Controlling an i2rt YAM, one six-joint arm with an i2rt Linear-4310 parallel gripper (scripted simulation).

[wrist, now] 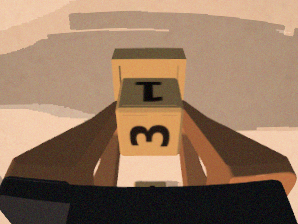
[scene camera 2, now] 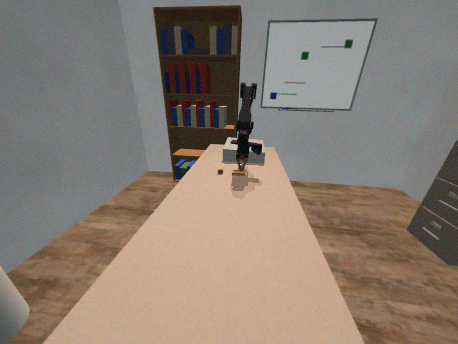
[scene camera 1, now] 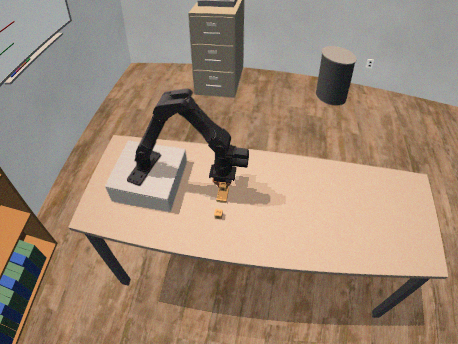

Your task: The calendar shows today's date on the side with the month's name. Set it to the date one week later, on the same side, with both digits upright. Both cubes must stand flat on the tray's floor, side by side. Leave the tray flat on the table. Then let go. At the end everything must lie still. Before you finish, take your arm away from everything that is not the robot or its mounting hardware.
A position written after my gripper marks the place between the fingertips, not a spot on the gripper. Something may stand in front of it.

I see my gripper point(wrist: 149, 110), a date cube point(wrist: 149, 111) and a calendar tray point(wrist: 126, 62).
